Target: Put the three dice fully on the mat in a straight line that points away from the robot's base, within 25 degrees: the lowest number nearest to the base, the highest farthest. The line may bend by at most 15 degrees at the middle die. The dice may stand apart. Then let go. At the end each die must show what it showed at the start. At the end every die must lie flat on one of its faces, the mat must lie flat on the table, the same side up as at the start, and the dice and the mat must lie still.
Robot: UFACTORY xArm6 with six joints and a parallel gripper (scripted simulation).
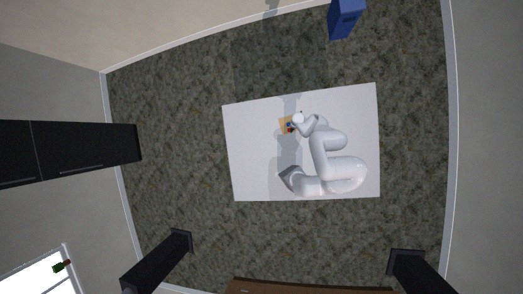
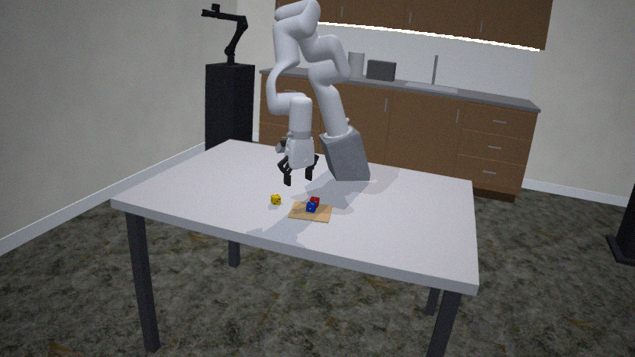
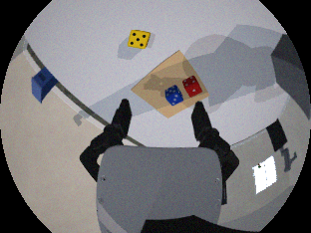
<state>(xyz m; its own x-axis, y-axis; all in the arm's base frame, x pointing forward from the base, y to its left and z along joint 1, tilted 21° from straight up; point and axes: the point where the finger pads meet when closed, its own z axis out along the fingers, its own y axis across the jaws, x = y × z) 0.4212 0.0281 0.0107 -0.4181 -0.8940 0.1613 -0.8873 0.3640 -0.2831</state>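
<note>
My hand is 80 mm to the left of the yellow die and 100 mm above it. From my hand the other things lie so: red die (50 mm behind, 40 mm to the left, 90 mm below); blue die (10 mm behind, 50 mm to the left, 90 mm below); tan mat (10 mm behind, 50 mm to the left, 110 mm below).
</note>
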